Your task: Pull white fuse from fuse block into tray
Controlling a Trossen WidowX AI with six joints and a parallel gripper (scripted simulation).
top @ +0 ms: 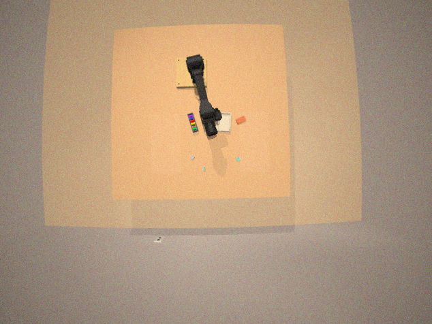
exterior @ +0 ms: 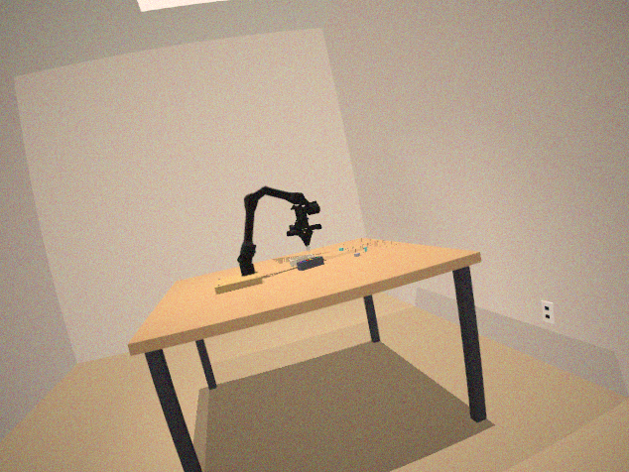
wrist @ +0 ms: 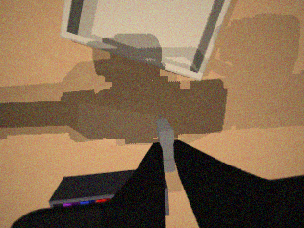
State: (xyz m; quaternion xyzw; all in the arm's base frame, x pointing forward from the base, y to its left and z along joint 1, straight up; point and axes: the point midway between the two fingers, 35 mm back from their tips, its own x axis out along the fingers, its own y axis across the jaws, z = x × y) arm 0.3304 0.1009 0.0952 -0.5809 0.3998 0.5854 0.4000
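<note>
Right now the white tray is 3 cm behind my gripper tip, 10 cm to the left of it and 9 cm below it. From my gripper tip the other things lie so: green fuse (3 cm ahead, 10 cm to the right, 7 cm below); then yellow fuse (1 cm behind, 11 cm to the right, 7 cm below); then white fuse (1 cm below).
</note>
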